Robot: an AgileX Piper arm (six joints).
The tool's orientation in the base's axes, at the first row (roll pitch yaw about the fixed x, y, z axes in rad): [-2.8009, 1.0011, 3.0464]
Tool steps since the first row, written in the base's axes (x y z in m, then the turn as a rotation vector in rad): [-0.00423, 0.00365, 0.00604, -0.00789, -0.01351, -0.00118]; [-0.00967, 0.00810, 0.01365, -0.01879, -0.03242, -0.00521]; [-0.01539, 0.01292, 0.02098, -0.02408, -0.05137, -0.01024]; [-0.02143, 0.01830, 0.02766, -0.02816, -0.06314, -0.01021]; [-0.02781, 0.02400, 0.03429, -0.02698, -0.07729, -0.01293]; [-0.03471, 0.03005, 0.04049, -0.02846, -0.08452, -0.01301]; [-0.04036, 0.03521, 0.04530, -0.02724, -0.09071, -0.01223]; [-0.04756, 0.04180, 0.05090, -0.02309, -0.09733, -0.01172]
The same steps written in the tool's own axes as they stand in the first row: [-0.00263, 0.00067, -0.00777, 0.00454, -0.01502, 0.00013]; [-0.00589, 0.00135, -0.01758, 0.01281, -0.03556, 0.00163]; [-0.00874, 0.00231, -0.02761, 0.01892, -0.05388, 0.00791]; [-0.01085, 0.00377, -0.03778, 0.02048, -0.06612, 0.00960]; [-0.01271, 0.00542, -0.04831, 0.02141, -0.07809, 0.01765]; [-0.01392, 0.00726, -0.05917, 0.02190, -0.08522, 0.01952]; [-0.01467, 0.00901, -0.06800, 0.02027, -0.09055, 0.02258]; [-0.01518, 0.01135, -0.07900, 0.01728, -0.09514, 0.02817]
